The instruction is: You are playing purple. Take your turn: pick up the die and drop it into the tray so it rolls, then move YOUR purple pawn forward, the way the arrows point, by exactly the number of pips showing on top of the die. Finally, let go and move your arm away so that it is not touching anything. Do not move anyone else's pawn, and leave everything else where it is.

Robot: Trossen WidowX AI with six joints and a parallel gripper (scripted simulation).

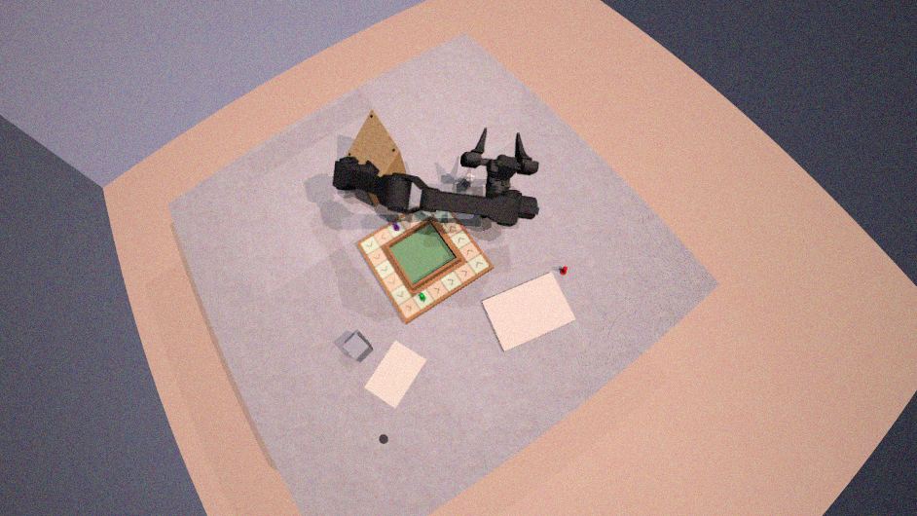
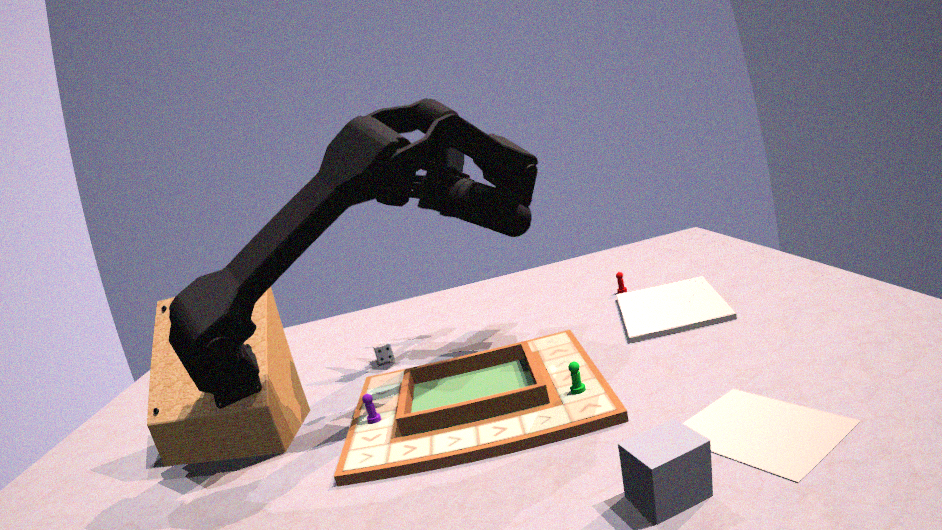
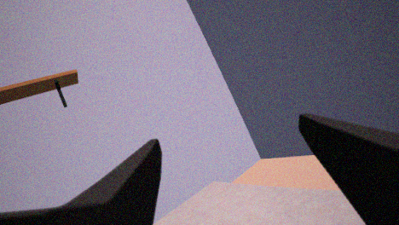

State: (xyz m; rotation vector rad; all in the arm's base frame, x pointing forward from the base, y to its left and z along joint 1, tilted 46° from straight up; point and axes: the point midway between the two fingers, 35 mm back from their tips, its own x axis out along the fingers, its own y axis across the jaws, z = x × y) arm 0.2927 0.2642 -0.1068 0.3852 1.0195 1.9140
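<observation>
My gripper tip is 90 mm past the purple pawn, 320 mm to the left of it and 240 mm above it. Also, from my gripper tip: white slab: 340 mm ahead, 200 mm to the right, 270 mm below; green tray: 20 mm ahead, 310 mm to the right, 260 mm below; red pawn: 320 mm ahead, 50 mm to the right, 250 mm below.
</observation>
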